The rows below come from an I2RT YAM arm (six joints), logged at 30 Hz.
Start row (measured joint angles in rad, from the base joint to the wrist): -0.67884, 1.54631, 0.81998, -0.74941, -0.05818, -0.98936
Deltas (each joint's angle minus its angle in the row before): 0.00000, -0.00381, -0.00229, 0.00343, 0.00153, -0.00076; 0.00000, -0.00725, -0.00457, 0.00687, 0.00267, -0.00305; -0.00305, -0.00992, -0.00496, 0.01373, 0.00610, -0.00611; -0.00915, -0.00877, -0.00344, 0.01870, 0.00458, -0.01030; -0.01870, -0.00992, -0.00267, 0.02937, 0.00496, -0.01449; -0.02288, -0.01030, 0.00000, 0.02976, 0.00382, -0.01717; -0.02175, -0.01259, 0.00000, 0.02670, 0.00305, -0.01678; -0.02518, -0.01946, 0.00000, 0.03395, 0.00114, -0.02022; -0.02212, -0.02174, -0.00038, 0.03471, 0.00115, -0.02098; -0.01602, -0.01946, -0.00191, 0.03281, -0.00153, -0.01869
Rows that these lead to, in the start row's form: -0.67884, 1.54250, 0.81769, -0.74598, -0.05665, -0.99012; -0.67884, 1.53525, 0.81312, -0.73911, -0.05398, -0.99317; -0.68189, 1.52533, 0.80816, -0.72538, -0.04788, -0.99928; -0.69104, 1.51656, 0.80472, -0.70668, -0.04330, -1.00958; -0.70974, 1.50664, 0.80205, -0.67731, -0.03834, -1.02407; -0.73262, 1.49634, 0.80205, -0.64755, -0.03452, -1.04124; -0.75437, 1.48375, 0.80205, -0.62085, -0.03147, -1.05802; -0.77955, 1.46429, 0.80205, -0.58690, -0.03033, -1.07824; -0.80167, 1.44255, 0.80167, -0.55219, -0.02918, -1.09922; -0.81769, 1.42309, 0.79976, -0.51938, -0.03071, -1.11791
